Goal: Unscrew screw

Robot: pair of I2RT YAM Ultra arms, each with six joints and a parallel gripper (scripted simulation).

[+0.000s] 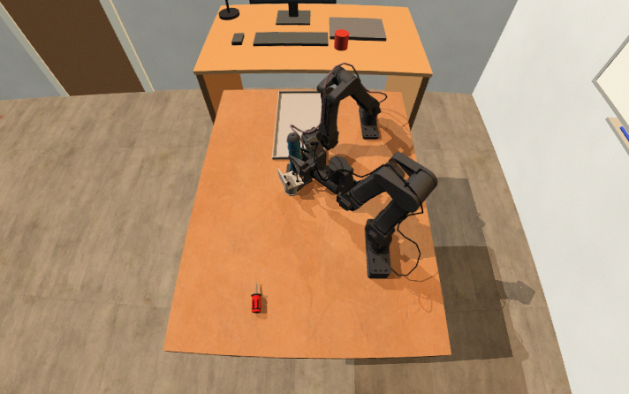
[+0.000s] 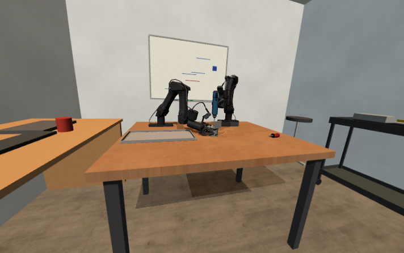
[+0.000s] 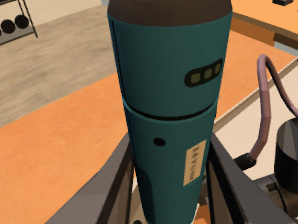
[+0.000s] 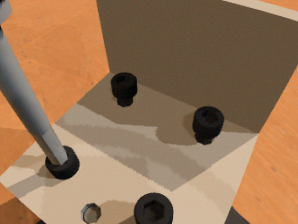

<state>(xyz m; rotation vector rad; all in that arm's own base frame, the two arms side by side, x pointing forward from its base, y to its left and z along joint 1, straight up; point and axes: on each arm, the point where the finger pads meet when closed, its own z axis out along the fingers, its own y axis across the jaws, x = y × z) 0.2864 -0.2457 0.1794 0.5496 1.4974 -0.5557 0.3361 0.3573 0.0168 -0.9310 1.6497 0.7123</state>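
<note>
Right now my right hand is 5 cm below the l-shaped bracket. Round my right hand: small red screwdriver 43 cm to the left, 8 cm ahead, 1 cm below; then grey bit 7 cm above, 2 cm behind, 1 cm to the left; then grey tray 36 cm to the right, 2 cm below.
</note>
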